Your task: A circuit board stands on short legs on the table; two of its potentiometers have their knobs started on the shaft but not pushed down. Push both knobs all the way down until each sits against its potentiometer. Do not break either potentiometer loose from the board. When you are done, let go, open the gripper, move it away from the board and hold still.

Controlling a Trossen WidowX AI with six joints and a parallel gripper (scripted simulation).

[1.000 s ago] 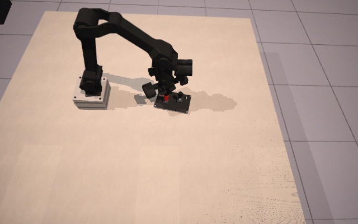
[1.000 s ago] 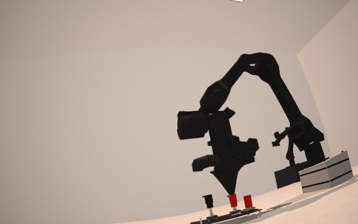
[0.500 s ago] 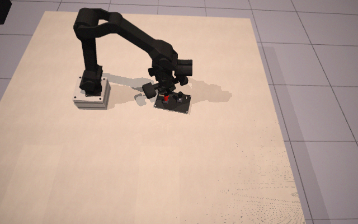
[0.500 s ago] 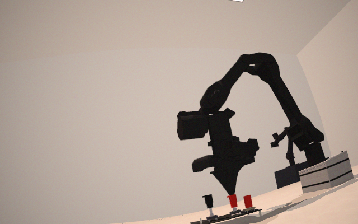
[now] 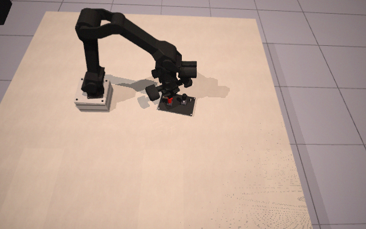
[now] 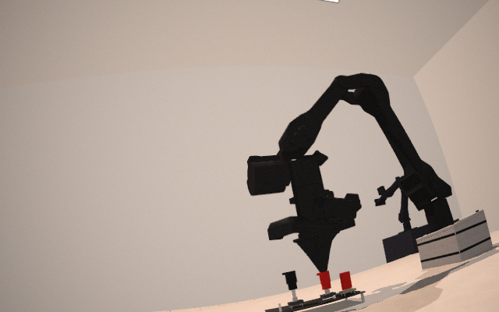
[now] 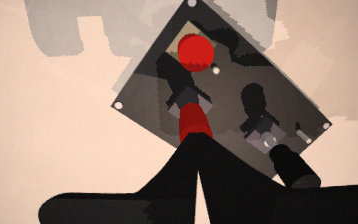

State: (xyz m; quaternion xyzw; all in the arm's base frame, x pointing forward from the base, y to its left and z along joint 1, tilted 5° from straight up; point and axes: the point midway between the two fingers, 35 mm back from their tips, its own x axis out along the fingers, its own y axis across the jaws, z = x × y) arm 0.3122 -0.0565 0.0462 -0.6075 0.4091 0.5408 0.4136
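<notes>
Now: the red knob 10 mm below my gripper tip. From my gripper tip the other things lie so: black knob: 70 mm ahead.
</notes>
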